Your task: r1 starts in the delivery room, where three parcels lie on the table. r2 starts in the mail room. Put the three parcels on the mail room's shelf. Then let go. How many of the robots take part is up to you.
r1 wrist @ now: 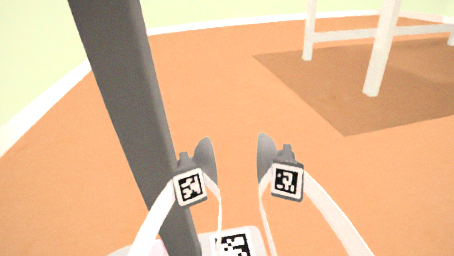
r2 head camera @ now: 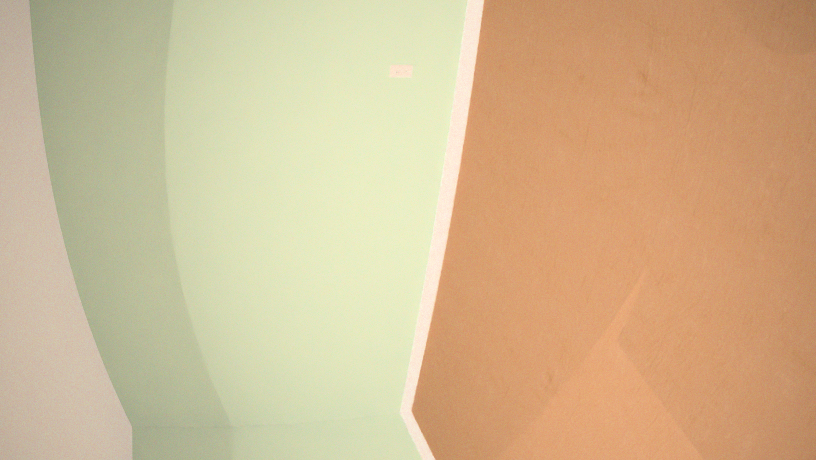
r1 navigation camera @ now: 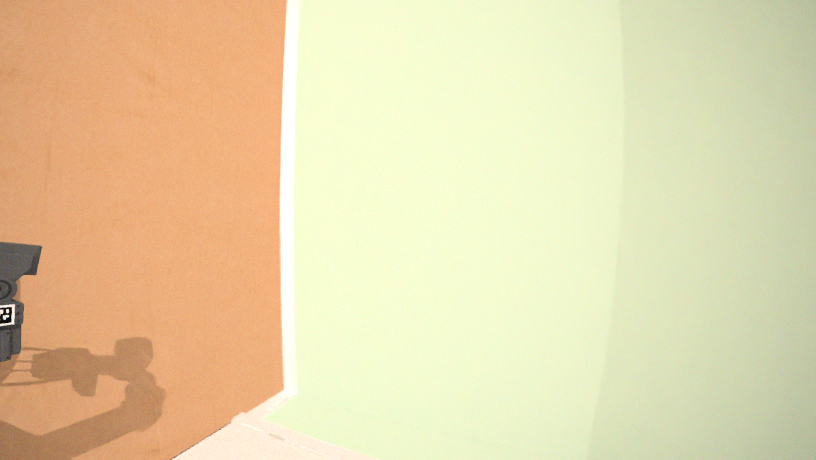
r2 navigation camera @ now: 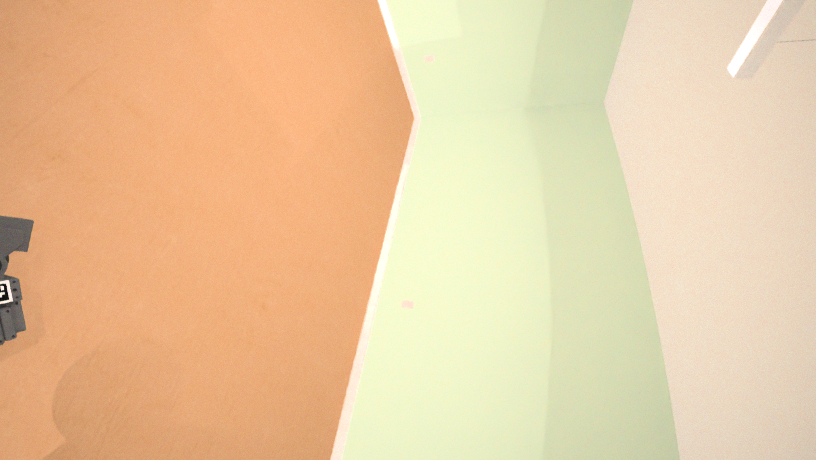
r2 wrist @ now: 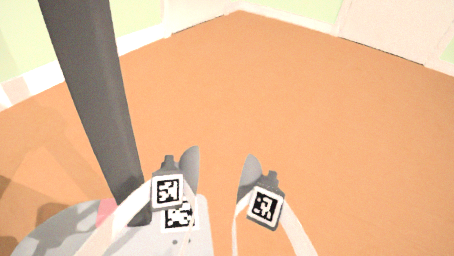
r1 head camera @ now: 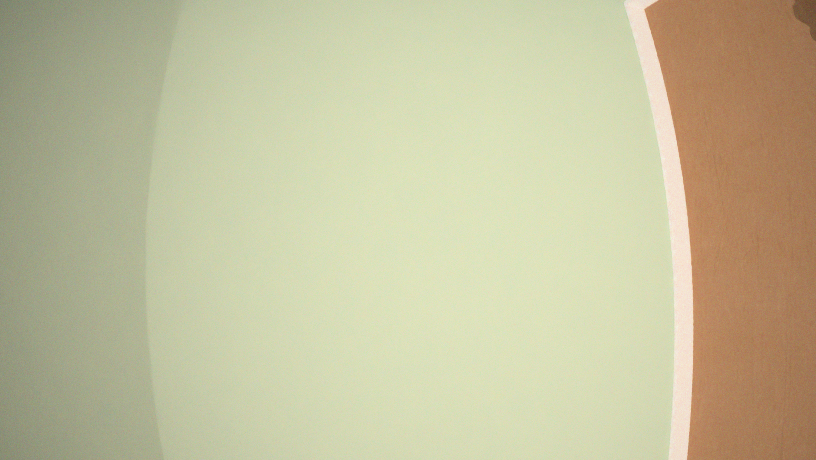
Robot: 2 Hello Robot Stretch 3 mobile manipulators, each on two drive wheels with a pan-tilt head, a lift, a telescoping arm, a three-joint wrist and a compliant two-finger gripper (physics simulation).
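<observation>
The r1 gripper is open, with nothing between its fingertips, above the orange floor. White table legs stand beyond it at the upper right of the r1 wrist view; the table top is out of view. The r2 gripper is open, with nothing between its fingertips, above the mail room floor beside its own base. The three parcels and the mail room's shelf do not show in any current view.
The dark r1 mast and r2 mast rise left of the grippers. Green walls border the floor. A pale door is at the r2 wrist view's upper right. A white ceiling bar shows.
</observation>
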